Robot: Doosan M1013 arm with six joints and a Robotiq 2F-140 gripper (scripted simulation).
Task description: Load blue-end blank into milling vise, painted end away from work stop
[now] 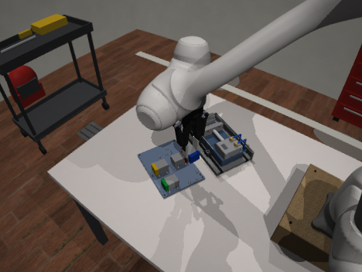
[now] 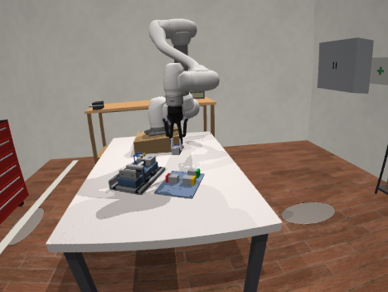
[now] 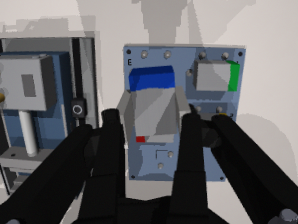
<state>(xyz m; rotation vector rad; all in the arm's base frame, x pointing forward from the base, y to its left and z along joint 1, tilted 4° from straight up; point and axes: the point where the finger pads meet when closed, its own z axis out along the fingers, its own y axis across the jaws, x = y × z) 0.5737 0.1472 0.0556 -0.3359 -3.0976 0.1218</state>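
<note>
Right now my hand is 3 cm above the blue-ended blank. Also, from my hand: red-ended blank: 9 cm ahead, 3 cm to the right, 16 cm below; yellow-ended blank: 11 cm ahead, 6 cm to the left, 16 cm below; green blank: 3 cm ahead, 9 cm to the left, 16 cm below.
</note>
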